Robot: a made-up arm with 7 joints. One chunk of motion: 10 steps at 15 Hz.
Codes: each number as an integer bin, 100 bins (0 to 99) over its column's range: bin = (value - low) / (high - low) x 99, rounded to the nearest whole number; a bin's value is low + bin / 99 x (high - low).
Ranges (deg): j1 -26..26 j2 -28..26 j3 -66..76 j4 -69..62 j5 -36..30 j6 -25..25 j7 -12..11
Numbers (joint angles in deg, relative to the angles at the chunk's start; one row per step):
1: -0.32 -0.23 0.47 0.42 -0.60 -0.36 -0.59
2: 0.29 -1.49 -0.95 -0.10 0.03 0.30 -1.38
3: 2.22 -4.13 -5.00 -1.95 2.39 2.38 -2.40
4: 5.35 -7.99 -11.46 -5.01 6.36 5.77 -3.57
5: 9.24 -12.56 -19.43 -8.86 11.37 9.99 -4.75
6: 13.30 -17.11 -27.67 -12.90 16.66 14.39 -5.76
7: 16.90 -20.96 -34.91 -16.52 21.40 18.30 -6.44
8: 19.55 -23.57 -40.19 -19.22 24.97 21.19 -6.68
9: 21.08 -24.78 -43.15 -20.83 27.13 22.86 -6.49
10: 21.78 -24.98 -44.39 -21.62 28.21 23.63 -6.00
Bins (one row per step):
1: 49 51 46 52 53 49 49
2: 50 49 45 52 54 50 46
3: 54 44 43 51 58 54 41
4: 60 37 38 48 64 61 36
5: 67 28 32 45 71 69 31
6: 75 20 27 42 79 78 27
7: 82 13 22 40 86 86 24
8: 87 8 18 38 91 91 23
9: 90 6 16 36 95 95 24
10: 91 6 15 36 96 96 26

